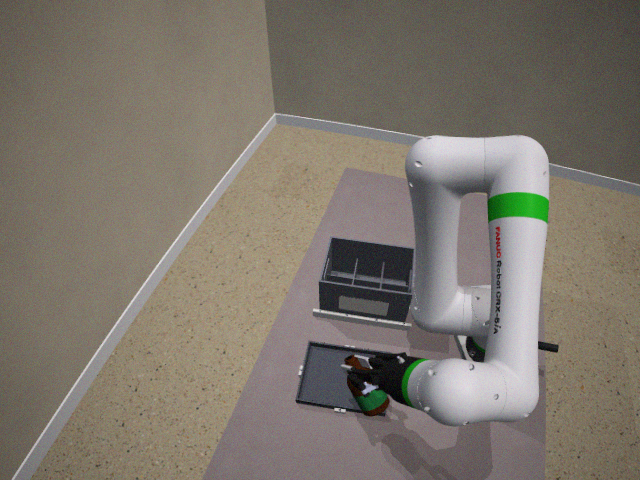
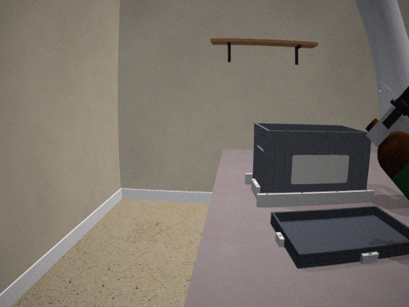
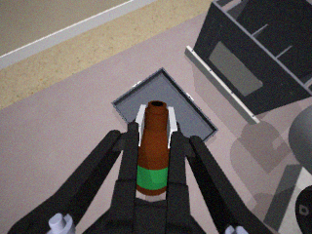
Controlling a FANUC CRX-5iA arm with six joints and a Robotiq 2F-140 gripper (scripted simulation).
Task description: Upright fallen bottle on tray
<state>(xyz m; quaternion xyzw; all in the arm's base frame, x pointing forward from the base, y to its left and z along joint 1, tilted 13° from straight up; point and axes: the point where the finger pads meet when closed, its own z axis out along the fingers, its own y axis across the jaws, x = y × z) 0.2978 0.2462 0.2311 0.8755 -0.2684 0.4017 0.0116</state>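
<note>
My hand is 5 cm above the bottle, 3 cm past it and 1 cm to the right of it. Round my hand: tray (20 cm below, 5 cm to the right, 4 cm ahead); then crate (35 cm to the right, 13 cm below, 9 cm ahead).
</note>
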